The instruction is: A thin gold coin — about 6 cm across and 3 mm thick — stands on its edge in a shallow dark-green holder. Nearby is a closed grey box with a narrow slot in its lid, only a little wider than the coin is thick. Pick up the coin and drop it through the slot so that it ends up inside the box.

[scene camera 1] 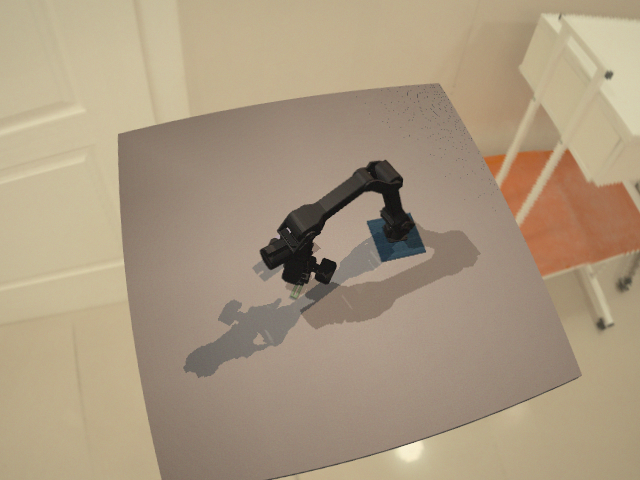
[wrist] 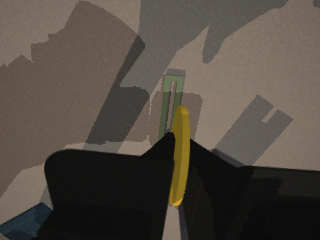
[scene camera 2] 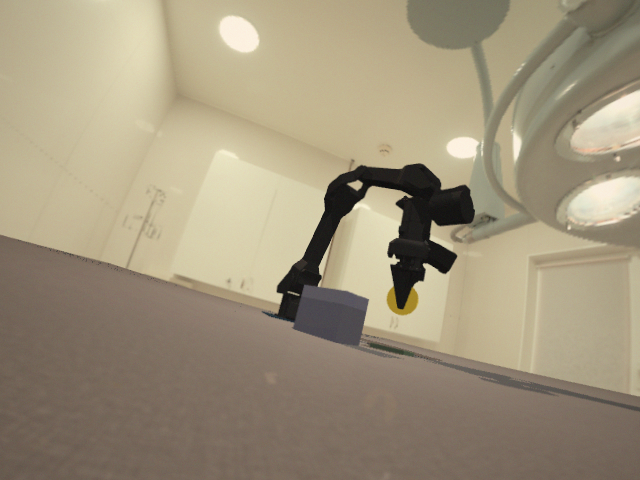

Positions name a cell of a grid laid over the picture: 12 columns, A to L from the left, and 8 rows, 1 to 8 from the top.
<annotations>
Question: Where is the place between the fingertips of my gripper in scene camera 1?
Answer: F5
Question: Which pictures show my gripper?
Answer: Scene camera 1, the wrist view and scene camera 2: all of them.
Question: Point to a coin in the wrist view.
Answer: G5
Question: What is my gripper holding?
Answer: A coin.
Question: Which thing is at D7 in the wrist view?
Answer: My gripper.
</annotations>
